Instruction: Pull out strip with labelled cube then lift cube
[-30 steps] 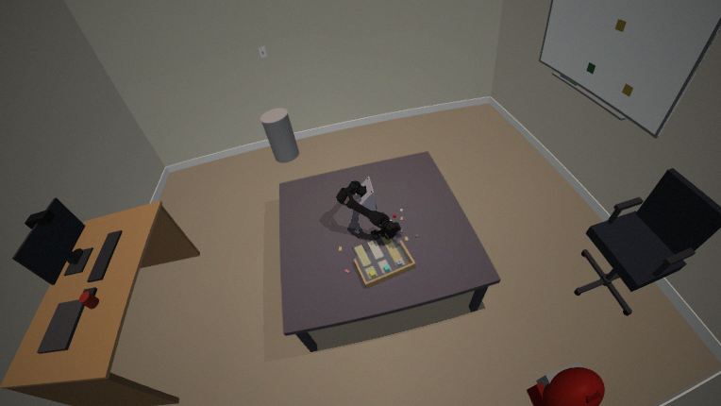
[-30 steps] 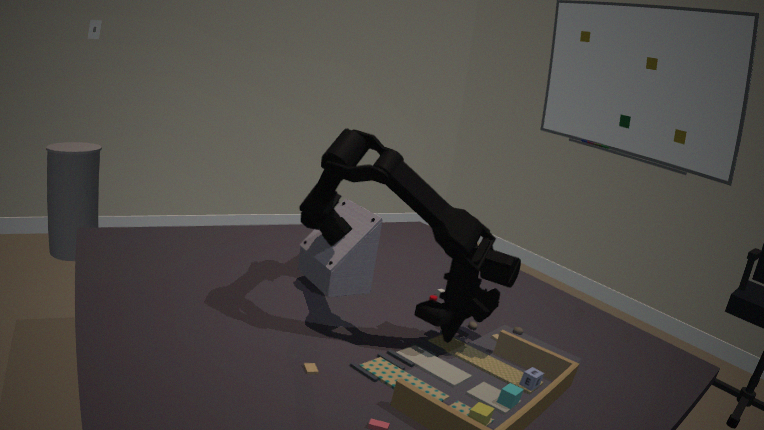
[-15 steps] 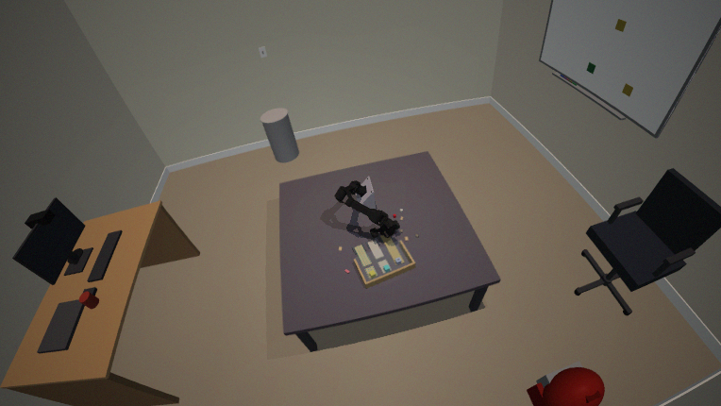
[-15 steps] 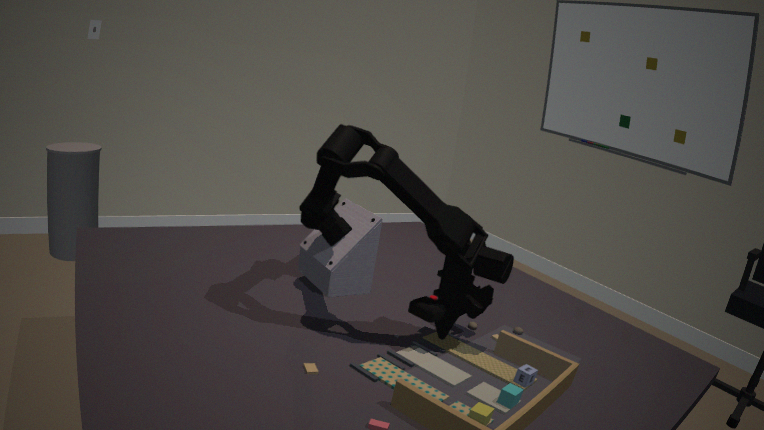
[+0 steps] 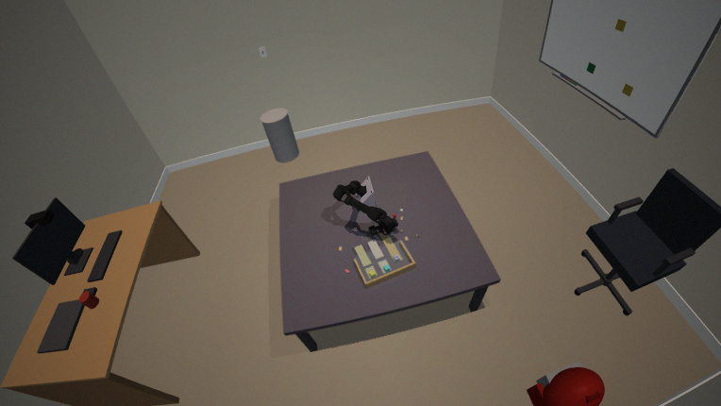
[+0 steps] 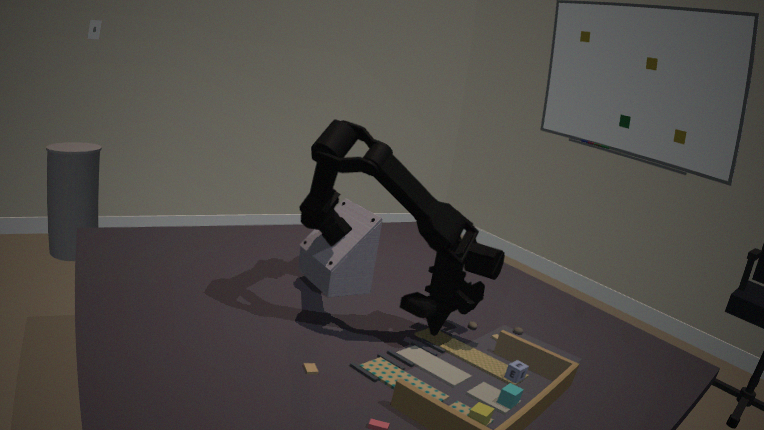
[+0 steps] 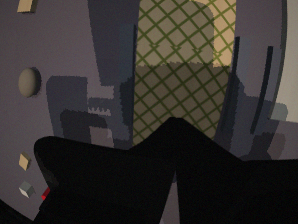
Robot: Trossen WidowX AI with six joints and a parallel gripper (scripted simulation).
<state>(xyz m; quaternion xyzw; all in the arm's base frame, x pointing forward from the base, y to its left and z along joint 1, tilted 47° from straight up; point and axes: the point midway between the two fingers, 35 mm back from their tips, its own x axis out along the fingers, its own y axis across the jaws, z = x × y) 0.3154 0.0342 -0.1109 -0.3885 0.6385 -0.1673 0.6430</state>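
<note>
Now: gripper tip 210 mm short of the labelled pale-blue cube, 60 mm to the right of it and 20 mm below it. Round my gripper tip: pink block (250 mm ahead, 260 mm to the right); tan chip (70 mm ahead, 300 mm to the right).
</note>
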